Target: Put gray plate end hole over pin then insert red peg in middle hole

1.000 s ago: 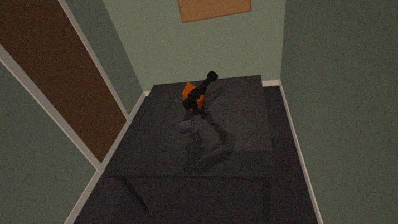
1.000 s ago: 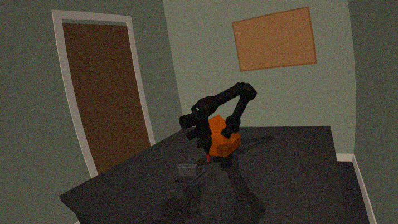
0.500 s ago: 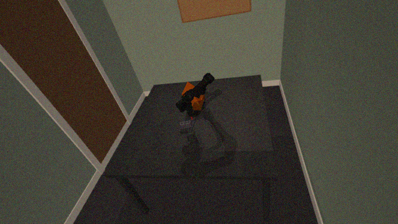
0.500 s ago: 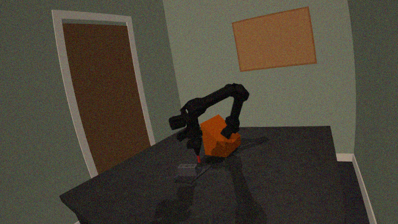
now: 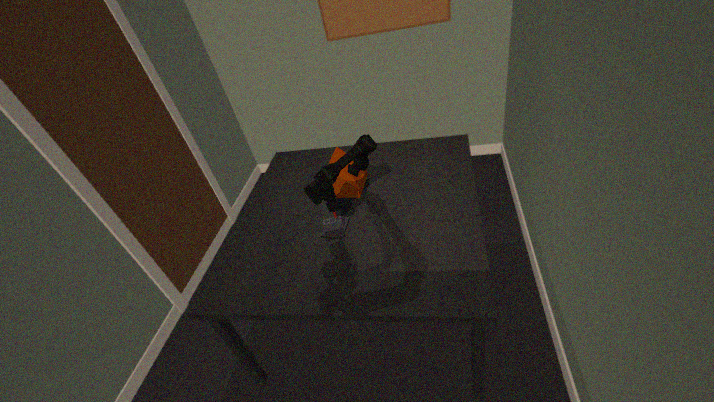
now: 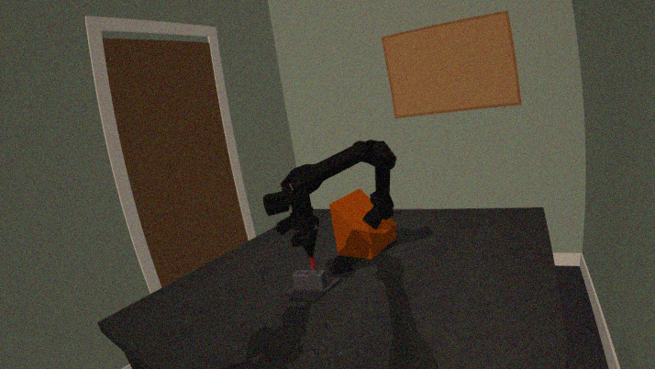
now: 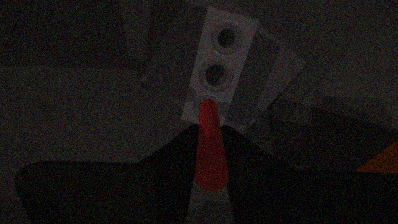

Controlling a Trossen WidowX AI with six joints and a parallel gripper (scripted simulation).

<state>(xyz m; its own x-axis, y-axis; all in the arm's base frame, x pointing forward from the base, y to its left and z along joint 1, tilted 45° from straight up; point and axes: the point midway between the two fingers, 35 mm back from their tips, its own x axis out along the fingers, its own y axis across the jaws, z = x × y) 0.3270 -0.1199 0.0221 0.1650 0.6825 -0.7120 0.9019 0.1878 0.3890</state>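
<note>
Right now my gripper tip is 20 mm to the left of the gray plate and 70 mm above it. Also, from my gripper tip: red peg right at my gripper tip; dark base 110 mm below.
</note>
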